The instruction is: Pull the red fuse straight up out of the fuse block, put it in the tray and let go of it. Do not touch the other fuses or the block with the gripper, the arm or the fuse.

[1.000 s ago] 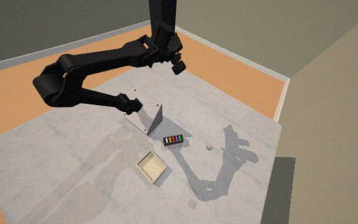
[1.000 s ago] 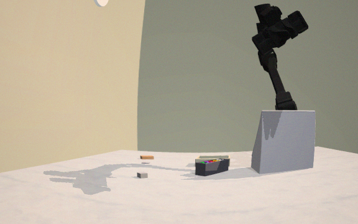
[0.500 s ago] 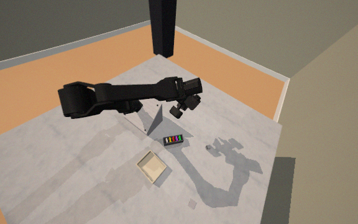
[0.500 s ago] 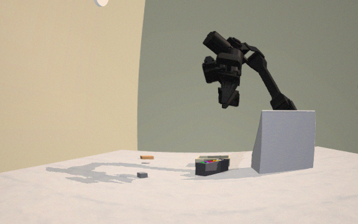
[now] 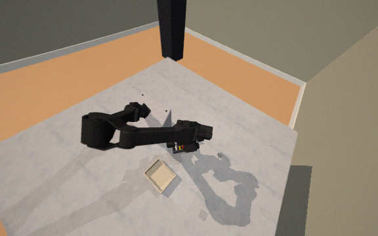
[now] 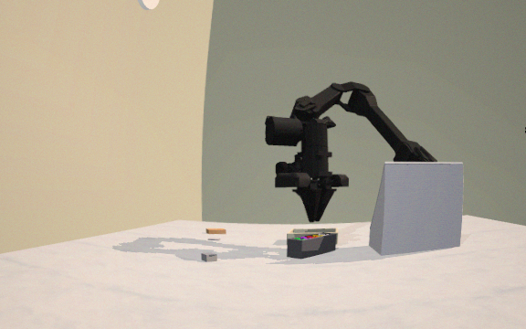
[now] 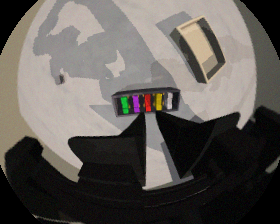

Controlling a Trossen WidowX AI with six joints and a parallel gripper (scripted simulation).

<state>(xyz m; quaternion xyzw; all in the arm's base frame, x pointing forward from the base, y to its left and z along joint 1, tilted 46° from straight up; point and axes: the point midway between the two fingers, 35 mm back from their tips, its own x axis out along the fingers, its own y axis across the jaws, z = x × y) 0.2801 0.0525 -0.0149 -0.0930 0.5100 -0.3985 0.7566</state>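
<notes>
The red fuse is 5 cm below my gripper tip. From my gripper tip the other things lie so: small grey cube 18 cm ahead, 13 cm to the left, 7 cm below; then beige tray 19 cm to the right, 7 cm below, 2 cm ahead.
</notes>
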